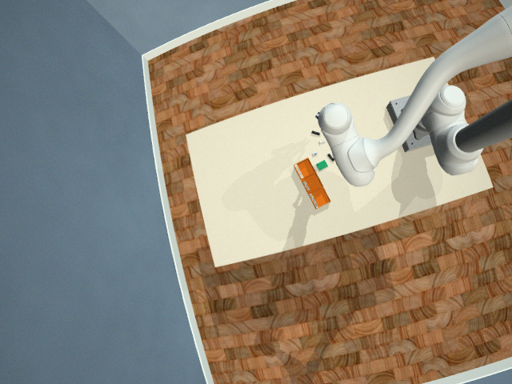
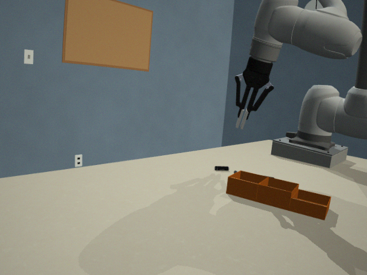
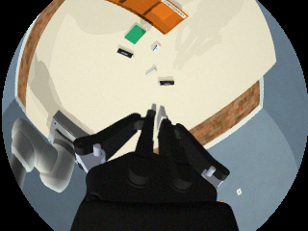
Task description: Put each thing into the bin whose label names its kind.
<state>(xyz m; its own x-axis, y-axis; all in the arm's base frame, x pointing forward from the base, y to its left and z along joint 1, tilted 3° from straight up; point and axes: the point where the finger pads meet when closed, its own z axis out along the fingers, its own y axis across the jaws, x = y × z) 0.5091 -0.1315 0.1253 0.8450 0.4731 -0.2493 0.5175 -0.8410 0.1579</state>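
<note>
The joined orange bins is 16 cm ahead of my hand, 21 cm to the left of it and 16 cm below it. The rest, counted from my hand: tiny pale thing (2 cm ahead, 2 cm to the left, 18 cm below); then white thing (8 cm ahead, 6 cm to the left, 18 cm below); then black piece (3 cm ahead, 4 cm to the right, 18 cm below).
</note>
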